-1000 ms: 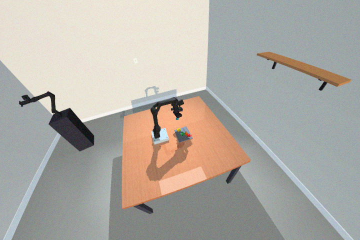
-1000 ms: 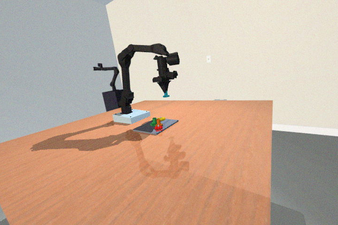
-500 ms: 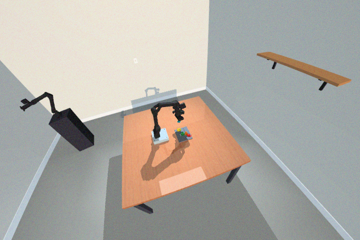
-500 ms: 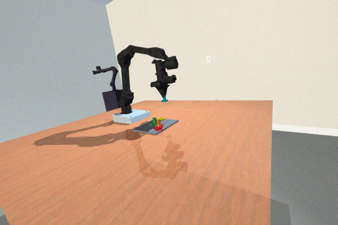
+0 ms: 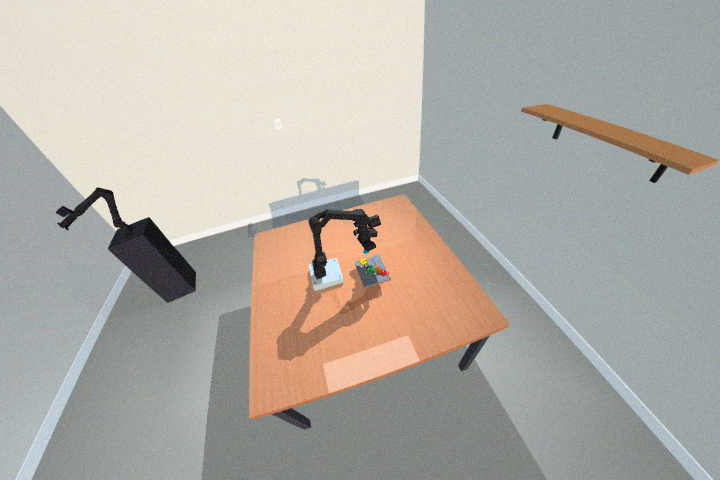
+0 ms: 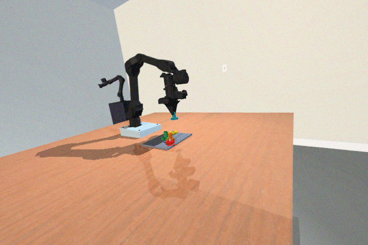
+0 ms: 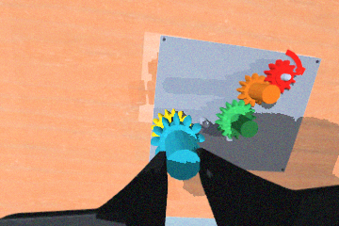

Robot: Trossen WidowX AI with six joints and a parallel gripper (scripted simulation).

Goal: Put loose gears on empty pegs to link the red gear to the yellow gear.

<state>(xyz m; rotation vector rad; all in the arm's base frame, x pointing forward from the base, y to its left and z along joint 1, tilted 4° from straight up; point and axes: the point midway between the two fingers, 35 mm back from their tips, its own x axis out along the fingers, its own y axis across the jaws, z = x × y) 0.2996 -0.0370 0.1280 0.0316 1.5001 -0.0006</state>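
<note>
My gripper tip is now 9 cm above the green gear, 8 cm to the left of it and 2 cm past it. From my gripper tip the other things lie so: teal gear: 1 cm below; yellow gear: 10 cm below, 2 cm behind; orange gear: 11 cm to the right, 9 cm below, 2 cm ahead.
</note>
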